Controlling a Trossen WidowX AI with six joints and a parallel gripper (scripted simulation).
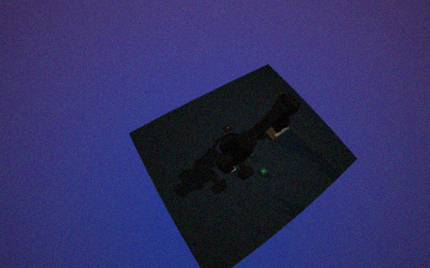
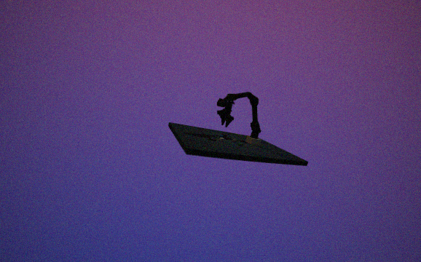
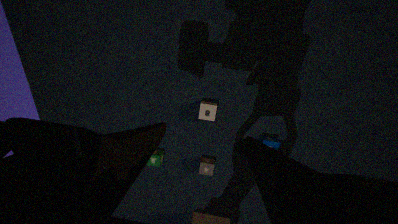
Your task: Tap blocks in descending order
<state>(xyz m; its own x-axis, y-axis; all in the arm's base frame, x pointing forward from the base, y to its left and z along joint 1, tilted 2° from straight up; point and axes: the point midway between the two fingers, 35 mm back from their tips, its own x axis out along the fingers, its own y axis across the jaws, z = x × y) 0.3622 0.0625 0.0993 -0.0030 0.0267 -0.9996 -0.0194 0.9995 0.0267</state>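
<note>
My gripper tip is now 15 cm past the green block, 11 cm above it and 10 cm to the right of it. Round my gripper tip: blue block: 14 cm to the right, 11 cm below, 6 cm behind; white block: 11 cm below, 1 cm behind; tan block: 14 cm behind, 11 cm below, 2 cm to the right.
</note>
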